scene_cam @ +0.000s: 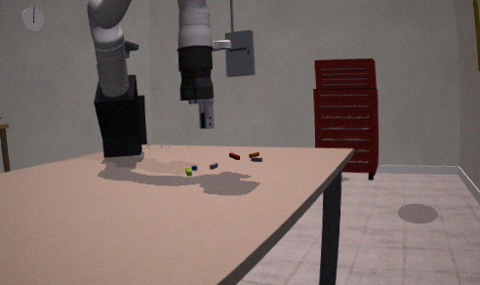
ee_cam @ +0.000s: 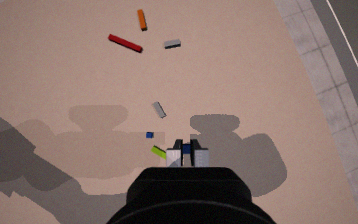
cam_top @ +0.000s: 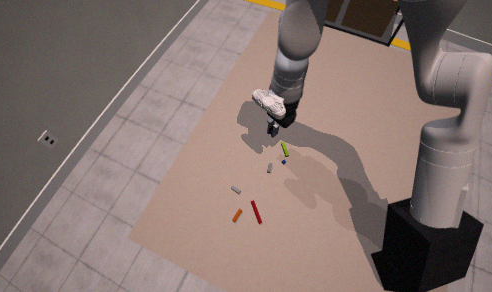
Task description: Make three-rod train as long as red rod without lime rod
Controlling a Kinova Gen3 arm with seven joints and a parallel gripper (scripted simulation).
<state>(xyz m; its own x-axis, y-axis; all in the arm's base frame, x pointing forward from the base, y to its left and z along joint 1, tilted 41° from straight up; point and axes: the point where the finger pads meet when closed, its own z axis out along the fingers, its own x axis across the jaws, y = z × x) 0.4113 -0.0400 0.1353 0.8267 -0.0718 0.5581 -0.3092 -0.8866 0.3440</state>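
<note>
Now: hand 12 cm above the lime rod, 5 cm past it and 2 cm to the left of it. Round my hand: red rod (21 cm to the left, 12 cm below, 5 cm behind); orange rod (24 cm to the left, 12 cm below).
</note>
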